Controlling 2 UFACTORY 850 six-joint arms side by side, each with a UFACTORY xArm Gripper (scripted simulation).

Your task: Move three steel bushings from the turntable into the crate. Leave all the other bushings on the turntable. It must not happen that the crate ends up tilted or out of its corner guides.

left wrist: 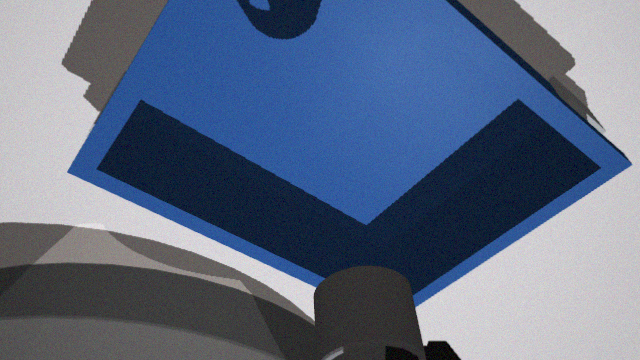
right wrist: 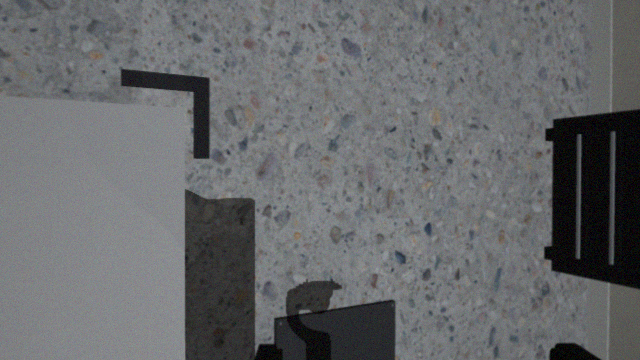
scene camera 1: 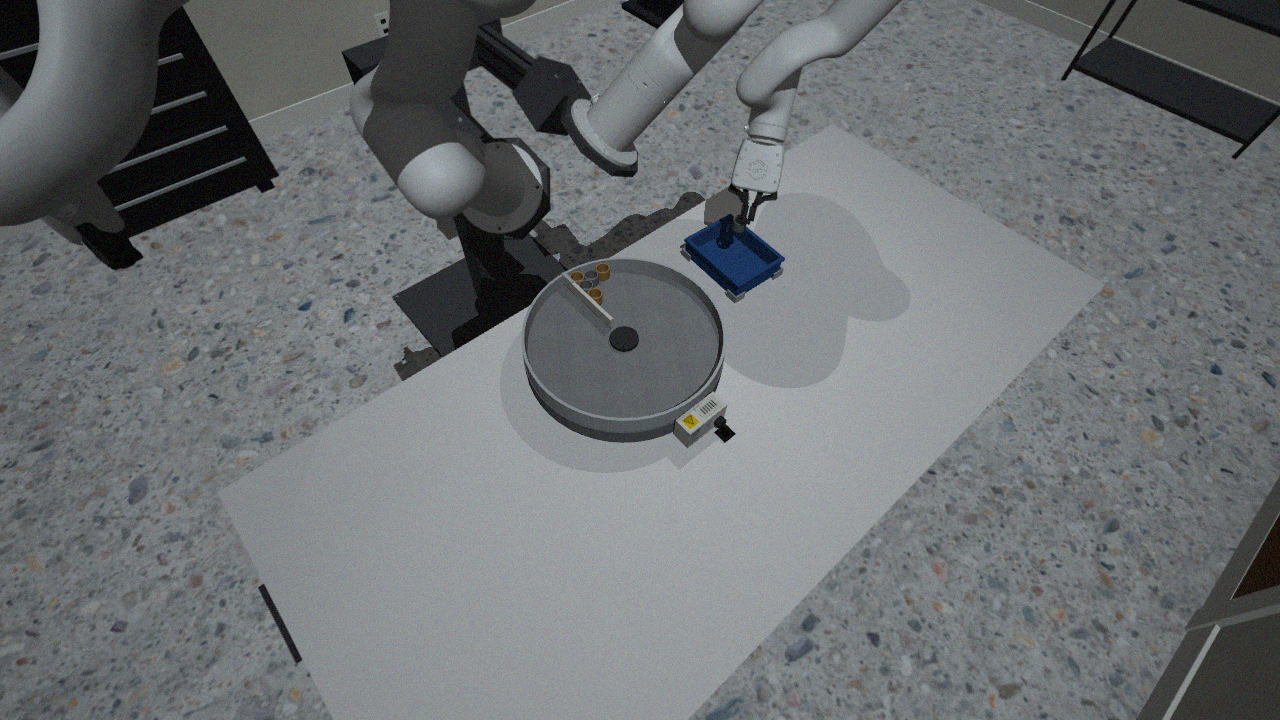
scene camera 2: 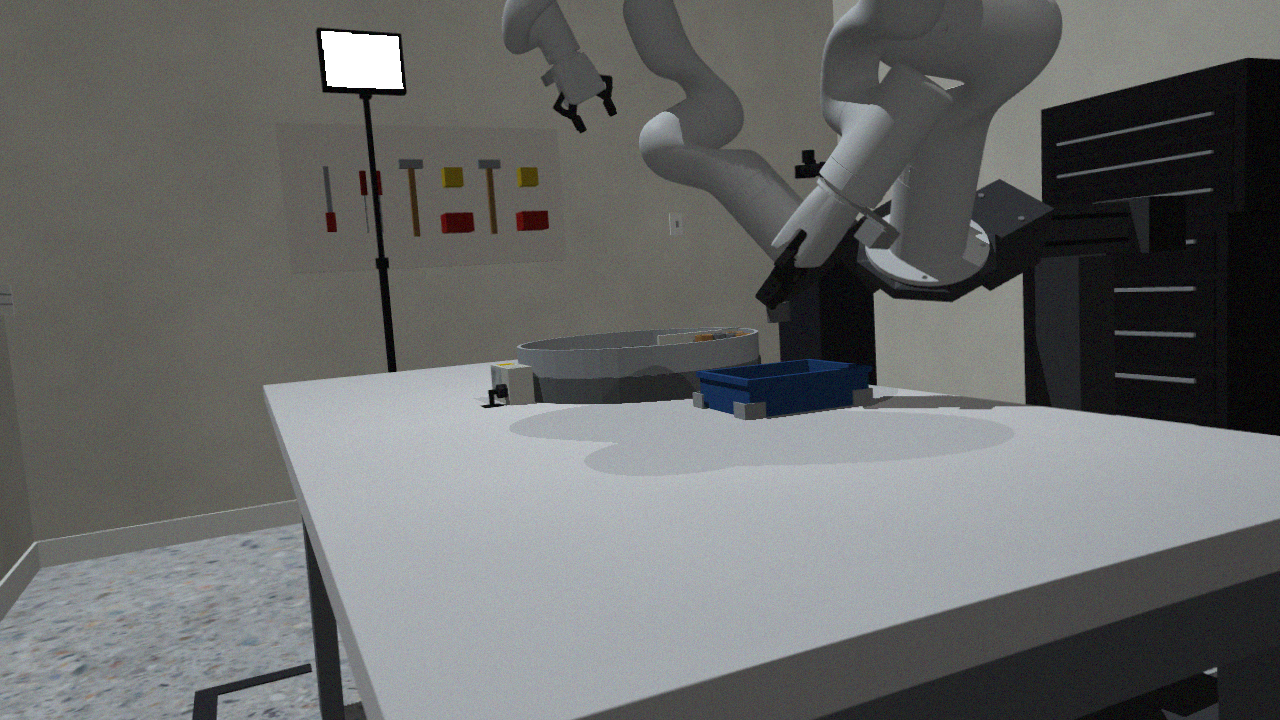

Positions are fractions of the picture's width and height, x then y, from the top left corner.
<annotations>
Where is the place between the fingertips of my right gripper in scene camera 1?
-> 0.08, 0.32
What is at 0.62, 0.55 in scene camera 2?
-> A blue crate.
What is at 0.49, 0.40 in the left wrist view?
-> A blue crate.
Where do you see a blue crate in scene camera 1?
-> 0.58, 0.36
</annotations>
